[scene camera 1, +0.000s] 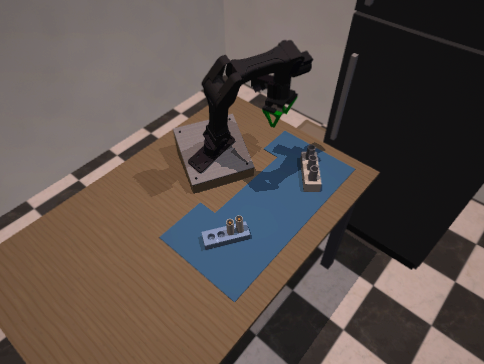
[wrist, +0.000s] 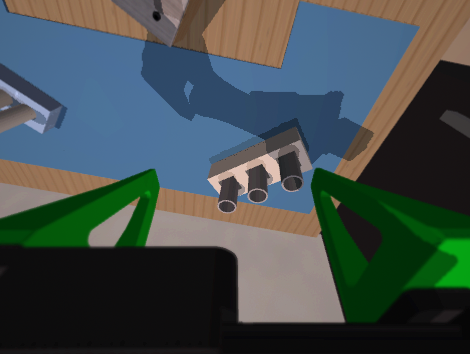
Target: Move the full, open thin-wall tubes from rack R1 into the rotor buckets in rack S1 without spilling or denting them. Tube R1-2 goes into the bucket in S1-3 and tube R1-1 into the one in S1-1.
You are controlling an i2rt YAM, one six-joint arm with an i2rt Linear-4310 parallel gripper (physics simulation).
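Places are measured from the arm's base along level axes (x right, y back, z down), in metres.
Pixels of known places: gripper, fingertip midpoint: (scene camera 1: 278, 120) (wrist: 235, 177); arm's base, origin of the base link: (scene camera 1: 211, 151).
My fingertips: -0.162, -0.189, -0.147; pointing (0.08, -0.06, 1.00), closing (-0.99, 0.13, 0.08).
Ahead of a thing's pixels: the offset from my fingertips to its top centre, as dx, dy, dz. "spot": to the spot under its first point. Level surfaces: height alone.
The pale blue rack {+0.385, -0.069, +0.206} (scene camera 1: 214, 243) (wrist: 50, 120) lies on the blue mat, with two tan tubes {+0.372, -0.080, +0.139} (scene camera 1: 230, 227) {+0.344, -0.097, +0.139} (scene camera 1: 239, 224) upright side by side towards its right end in the scene view. Its other two holes hold no tube. Parts of the tubes (wrist: 17, 118) show at the left edge of the wrist view. The cream rack {spot: +0.027, -0.191, +0.202} (scene camera 1: 312, 186) (wrist: 215, 179) holds three dark, open-topped buckets {+0.002, -0.173, +0.135} (scene camera 1: 314, 173) {-0.041, -0.140, +0.135} (scene camera 1: 312, 161) {-0.085, -0.106, +0.135} (scene camera 1: 311, 151) (wrist: 228, 194) (wrist: 257, 183) (wrist: 290, 171) in a row. My green-fingered gripper (scene camera 1: 284, 112) (wrist: 235, 177) is open and empty, high above the table. Which numbered slot is which cannot be read.
The blue mat {dz +0.234} (scene camera 1: 270, 215) (wrist: 110, 115) lies on the wooden table {dz +0.238} (scene camera 1: 125, 235). The arm's grey base block (scene camera 1: 189, 145) (wrist: 170, 30) stands beside the mat. A black fridge (scene camera 1: 415, 125) stands beyond the table's far right end. The arm's shadow falls across the mat.
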